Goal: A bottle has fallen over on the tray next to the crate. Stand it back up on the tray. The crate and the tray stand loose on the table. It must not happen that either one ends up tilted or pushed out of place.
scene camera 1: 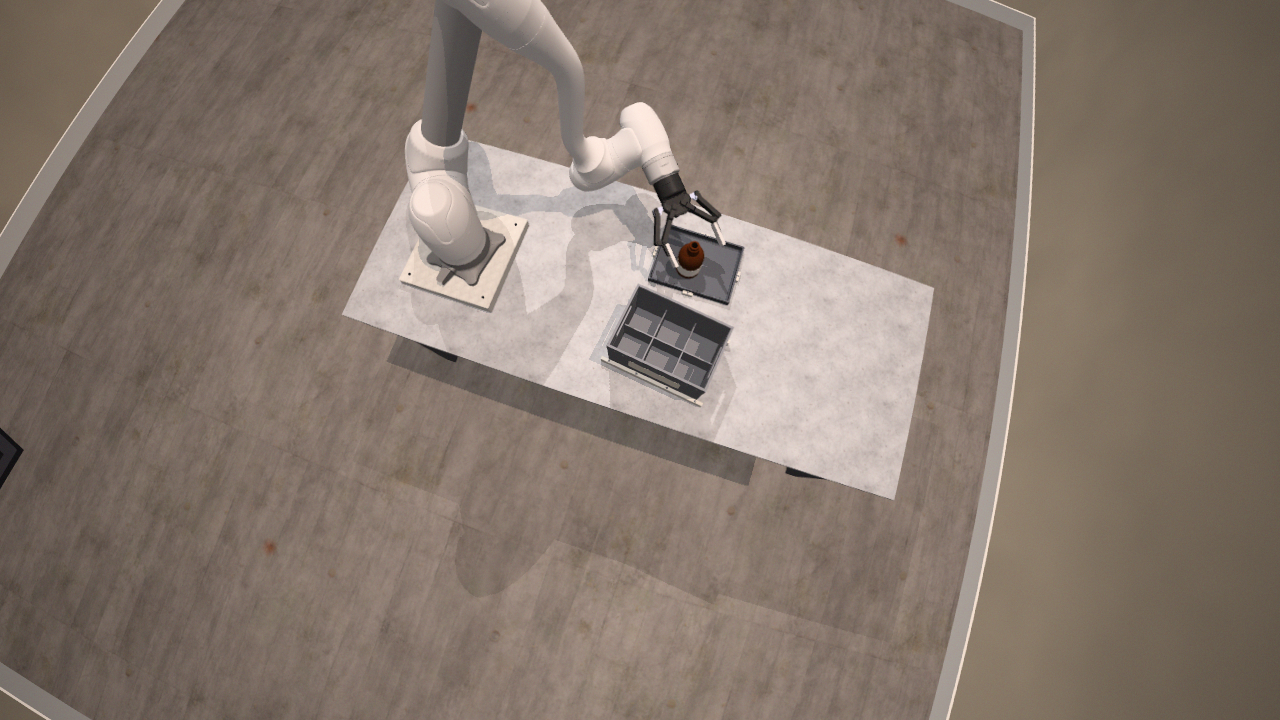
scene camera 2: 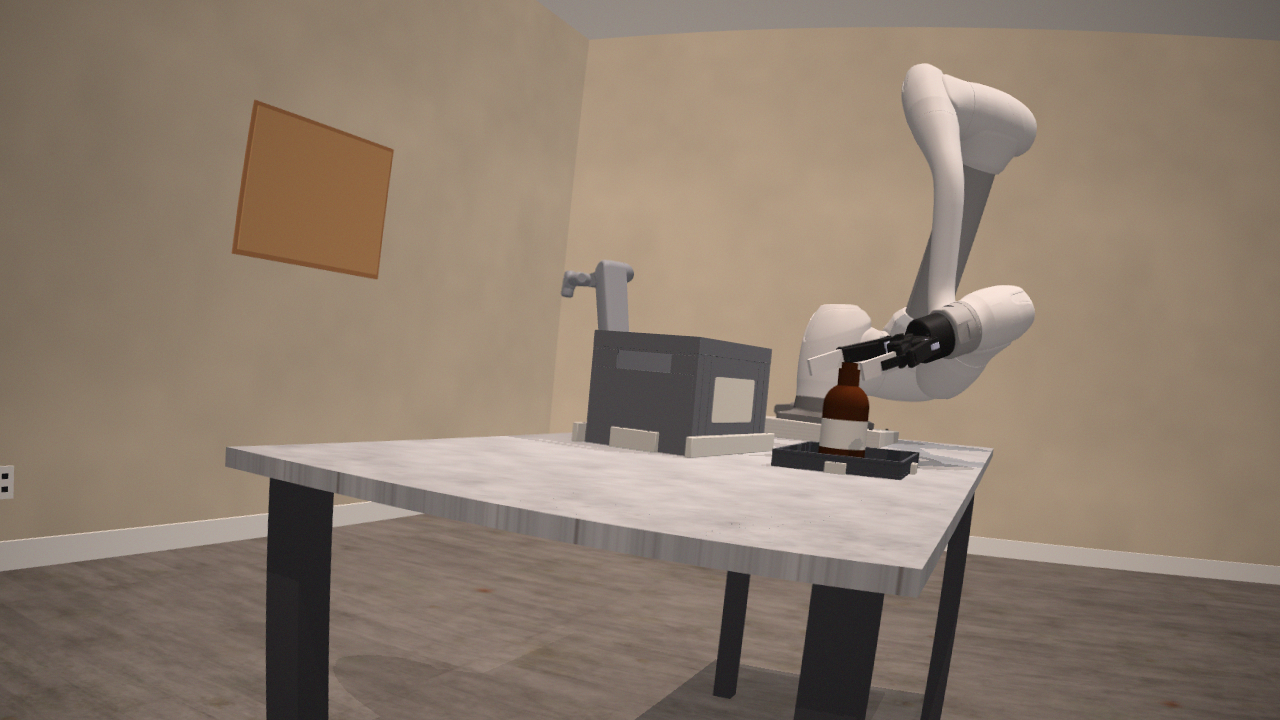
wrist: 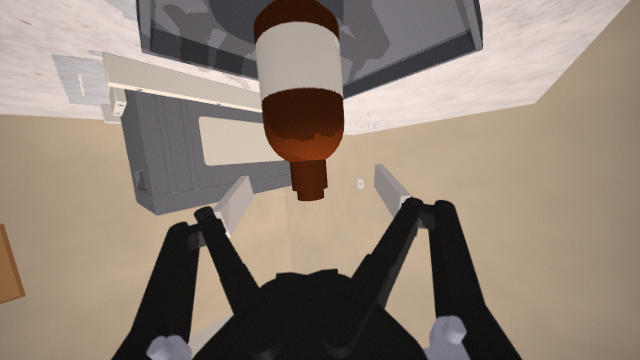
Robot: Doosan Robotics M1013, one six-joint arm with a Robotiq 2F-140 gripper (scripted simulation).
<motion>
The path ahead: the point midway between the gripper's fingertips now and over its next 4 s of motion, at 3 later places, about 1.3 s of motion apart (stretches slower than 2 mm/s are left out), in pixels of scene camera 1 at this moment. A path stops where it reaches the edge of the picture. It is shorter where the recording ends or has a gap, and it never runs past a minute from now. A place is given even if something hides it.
My gripper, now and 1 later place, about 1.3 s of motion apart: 699, 256; 702, 244
</motion>
